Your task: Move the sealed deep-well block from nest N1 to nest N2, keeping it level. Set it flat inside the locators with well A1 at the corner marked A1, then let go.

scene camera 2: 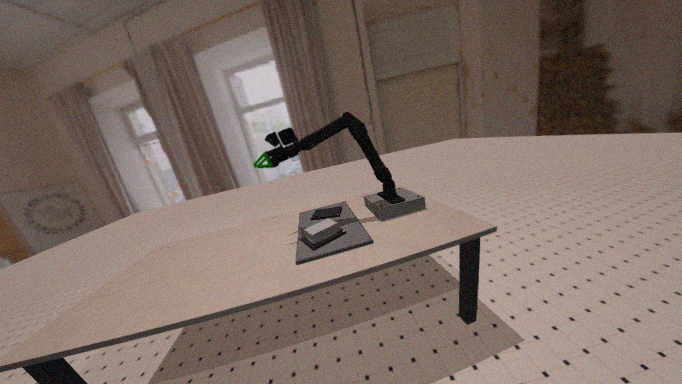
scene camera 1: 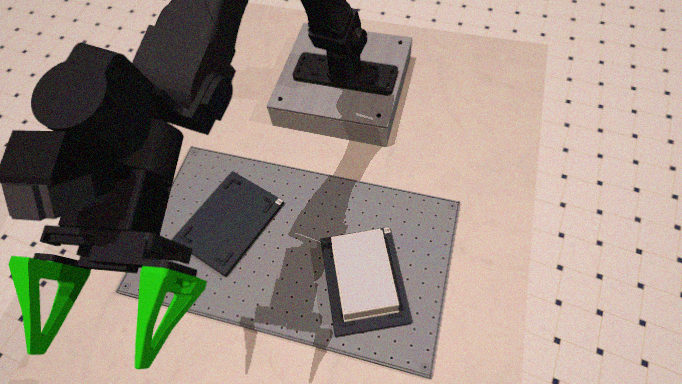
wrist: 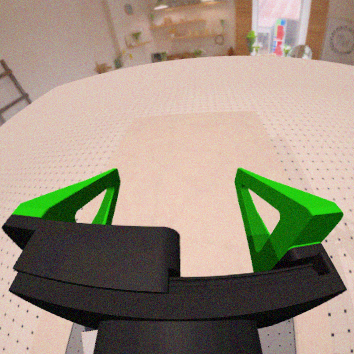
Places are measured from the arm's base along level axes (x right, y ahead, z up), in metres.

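Pixels of known places: gripper, fingertip midpoint: (scene camera 2: 255,166) (scene camera 1: 87,361) (wrist: 176,174); arm's base, link origin: (scene camera 2: 390,197) (scene camera 1: 345,75).
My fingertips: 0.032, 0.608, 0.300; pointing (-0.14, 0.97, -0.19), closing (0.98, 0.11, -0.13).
Note:
For each thing: its top centre in the pictures, then the offset to it from my fingertips, as dx, dy, dz. "spot": a spot on its surface instead. Level surfaces: height alone.
- white sealed block, top centre: (scene camera 1: 363,269) (scene camera 2: 320,226) -0.165, -0.226, -0.296
- second dark nest plate, top centre: (scene camera 1: 227,218) (scene camera 2: 326,211) +0.091, -0.270, -0.332
- grey perforated board, surface spot: (scene camera 1: 400,210) spot: -0.197, -0.366, -0.350
- table, surface height: dz -0.362
The white sealed block (scene camera 1: 365,272) (scene camera 2: 321,229) lies flat on a dark nest plate (scene camera 1: 375,323) at the right of the perforated board. A second dark nest plate (scene camera 1: 227,225) (scene camera 2: 326,213) at the board's left holds no block. Each plate has a small pale tag at one corner; its lettering is too small to read. My gripper (scene camera 1: 90,360) (scene camera 2: 256,166) (wrist: 176,174), with green fingers, is wide open and empty, high above the table and beyond the board's edge, away from the block. A pale patch at the lower left of the wrist view may be part of the block.
The grey perforated board (scene camera 1: 400,210) (scene camera 2: 357,240) lies on the table (scene camera 1: 480,150) (scene camera 2: 225,270). The arm rises from a grey base block (scene camera 1: 305,102) (scene camera 2: 402,207) behind the board. The arm's shadow falls between the two nest plates.

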